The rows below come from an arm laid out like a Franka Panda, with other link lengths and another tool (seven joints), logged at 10 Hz.
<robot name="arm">
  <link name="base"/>
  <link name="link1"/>
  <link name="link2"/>
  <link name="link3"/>
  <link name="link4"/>
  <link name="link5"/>
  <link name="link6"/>
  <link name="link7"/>
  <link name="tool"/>
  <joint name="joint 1" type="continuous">
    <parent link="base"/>
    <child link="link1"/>
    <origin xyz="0 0 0.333"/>
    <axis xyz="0 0 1"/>
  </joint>
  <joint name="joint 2" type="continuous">
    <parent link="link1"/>
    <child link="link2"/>
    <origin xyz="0 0 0"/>
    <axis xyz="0 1 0"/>
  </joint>
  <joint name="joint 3" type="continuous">
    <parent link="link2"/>
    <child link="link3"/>
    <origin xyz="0 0 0.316"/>
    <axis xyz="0 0 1"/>
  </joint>
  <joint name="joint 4" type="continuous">
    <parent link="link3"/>
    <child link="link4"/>
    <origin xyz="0.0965 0 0"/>
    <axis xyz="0 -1 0"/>
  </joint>
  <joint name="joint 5" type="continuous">
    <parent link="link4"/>
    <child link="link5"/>
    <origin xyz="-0.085 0 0.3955"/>
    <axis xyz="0 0 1"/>
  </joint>
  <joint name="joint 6" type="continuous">
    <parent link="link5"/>
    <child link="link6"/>
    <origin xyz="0 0 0"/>
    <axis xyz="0 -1 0"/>
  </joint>
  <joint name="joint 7" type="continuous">
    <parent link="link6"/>
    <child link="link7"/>
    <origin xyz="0.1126 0 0"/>
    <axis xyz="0 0 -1"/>
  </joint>
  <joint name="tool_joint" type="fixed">
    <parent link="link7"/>
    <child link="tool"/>
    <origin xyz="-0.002 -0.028 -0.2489" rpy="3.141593 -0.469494 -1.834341"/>
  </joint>
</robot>
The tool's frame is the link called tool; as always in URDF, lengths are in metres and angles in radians. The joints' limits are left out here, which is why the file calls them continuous.
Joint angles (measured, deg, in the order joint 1, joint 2, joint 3, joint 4, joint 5, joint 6, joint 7), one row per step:
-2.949 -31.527 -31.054 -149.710 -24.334 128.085 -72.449
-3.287 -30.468 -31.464 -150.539 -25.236 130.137 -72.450
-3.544 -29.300 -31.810 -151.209 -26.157 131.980 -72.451
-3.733 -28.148 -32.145 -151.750 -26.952 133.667 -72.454
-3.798 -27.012 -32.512 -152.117 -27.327 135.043 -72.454
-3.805 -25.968 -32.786 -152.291 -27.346 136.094 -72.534
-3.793 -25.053 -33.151 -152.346 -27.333 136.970 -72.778
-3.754 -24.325 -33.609 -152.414 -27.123 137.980 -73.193
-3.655 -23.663 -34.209 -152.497 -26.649 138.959 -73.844
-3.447 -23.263 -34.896 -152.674 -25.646 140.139 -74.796
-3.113 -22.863 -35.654 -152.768 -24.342 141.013 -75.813
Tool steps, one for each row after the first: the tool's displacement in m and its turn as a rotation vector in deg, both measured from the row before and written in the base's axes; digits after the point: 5 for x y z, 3 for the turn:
-0.00025 -0.00356 -0.01002 -0.653 0.057 0.203
-0.00010 -0.00301 -0.00977 -0.676 0.234 0.326
0.00008 -0.00259 -0.00892 -0.574 0.218 0.317
0.00007 -0.00188 -0.00832 -0.229 0.225 0.100
0.00048 -0.00128 -0.00675 -0.032 0.194 0.017
0.00016 -0.00213 -0.00544 -0.011 0.150 0.042
0.00063 -0.00226 -0.00402 0.100 -0.187 0.043
0.00021 -0.00225 -0.00407 0.316 -0.259 0.022
0.00125 -0.00114 -0.00260 0.629 -0.757 0.022
0.00078 -0.00079 -0.00288 0.861 -0.625 -0.134

